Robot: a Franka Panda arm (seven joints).
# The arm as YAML. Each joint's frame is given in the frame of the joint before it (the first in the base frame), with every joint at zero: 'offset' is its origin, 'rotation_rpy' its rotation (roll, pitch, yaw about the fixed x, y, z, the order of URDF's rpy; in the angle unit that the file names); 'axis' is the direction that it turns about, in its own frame. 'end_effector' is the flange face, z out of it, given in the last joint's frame.
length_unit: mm
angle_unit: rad
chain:
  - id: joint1
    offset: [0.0, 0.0, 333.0]
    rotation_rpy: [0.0, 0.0, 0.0]
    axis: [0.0, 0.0, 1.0]
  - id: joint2
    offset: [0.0, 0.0, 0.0]
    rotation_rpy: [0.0, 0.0, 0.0]
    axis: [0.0, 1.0, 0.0]
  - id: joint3
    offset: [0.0, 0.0, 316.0]
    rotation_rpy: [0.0, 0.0, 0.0]
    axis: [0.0, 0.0, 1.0]
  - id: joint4
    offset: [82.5, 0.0, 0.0]
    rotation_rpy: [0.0, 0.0, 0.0]
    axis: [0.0, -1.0, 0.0]
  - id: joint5
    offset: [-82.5, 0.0, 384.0]
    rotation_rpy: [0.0, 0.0, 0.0]
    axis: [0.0, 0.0, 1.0]
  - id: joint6
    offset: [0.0, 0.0, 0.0]
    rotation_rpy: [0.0, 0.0, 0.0]
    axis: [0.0, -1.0, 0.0]
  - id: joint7
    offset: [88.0, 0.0, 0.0]
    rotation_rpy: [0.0, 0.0, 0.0]
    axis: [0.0, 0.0, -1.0]
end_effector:
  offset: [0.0, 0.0, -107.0]
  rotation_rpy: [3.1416, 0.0, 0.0]
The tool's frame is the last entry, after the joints.
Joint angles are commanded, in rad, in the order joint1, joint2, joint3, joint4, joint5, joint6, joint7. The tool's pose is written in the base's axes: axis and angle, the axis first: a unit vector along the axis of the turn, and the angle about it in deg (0 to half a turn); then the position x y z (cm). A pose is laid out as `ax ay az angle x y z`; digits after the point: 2 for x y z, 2 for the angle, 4 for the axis.
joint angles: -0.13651 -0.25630 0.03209 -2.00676 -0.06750 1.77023 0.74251
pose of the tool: 0.9139 -0.4055 0.0210 176.30 47.93 -5.48 56.71
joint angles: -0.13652 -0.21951 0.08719 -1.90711 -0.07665 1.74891 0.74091
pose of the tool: 0.9239 -0.3800 0.0444 176.06 49.66 -2.75 59.51
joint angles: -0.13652 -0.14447 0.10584 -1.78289 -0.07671 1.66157 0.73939
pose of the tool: 0.9274 -0.3731 0.0264 175.52 51.52 -1.97 60.90
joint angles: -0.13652 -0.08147 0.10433 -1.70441 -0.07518 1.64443 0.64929
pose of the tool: 0.9430 -0.3320 0.0227 175.81 53.43 -2.26 61.21
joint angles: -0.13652 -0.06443 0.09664 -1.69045 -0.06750 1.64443 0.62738
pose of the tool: 0.9454 -0.3254 0.0193 176.27 53.94 -2.67 60.96
